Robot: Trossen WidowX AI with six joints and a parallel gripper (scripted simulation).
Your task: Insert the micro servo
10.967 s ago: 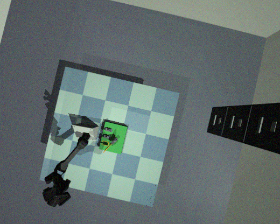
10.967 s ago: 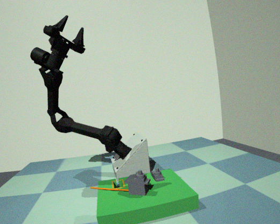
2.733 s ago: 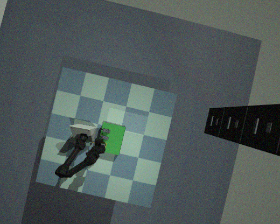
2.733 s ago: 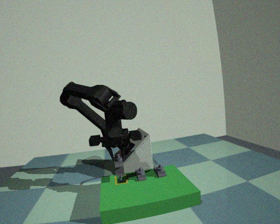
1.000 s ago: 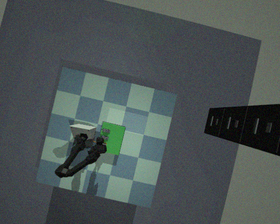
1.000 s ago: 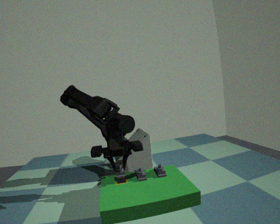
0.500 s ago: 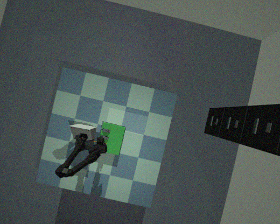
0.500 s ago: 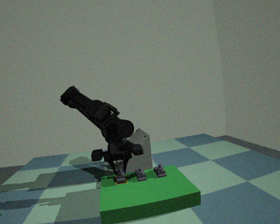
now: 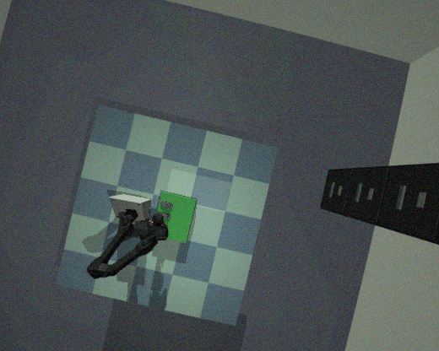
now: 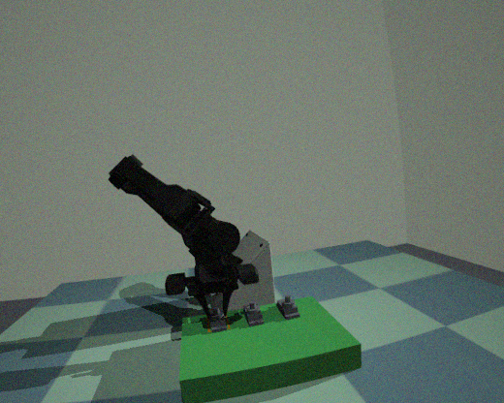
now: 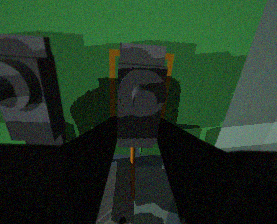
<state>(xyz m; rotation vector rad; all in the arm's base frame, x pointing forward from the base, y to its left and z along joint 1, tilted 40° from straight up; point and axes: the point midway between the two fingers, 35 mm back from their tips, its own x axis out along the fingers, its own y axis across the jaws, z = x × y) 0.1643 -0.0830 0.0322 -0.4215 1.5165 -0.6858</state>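
Right now the green deck is 130 mm ahead of my gripper tip, 60 mm to the left of it and 30 mm below it.
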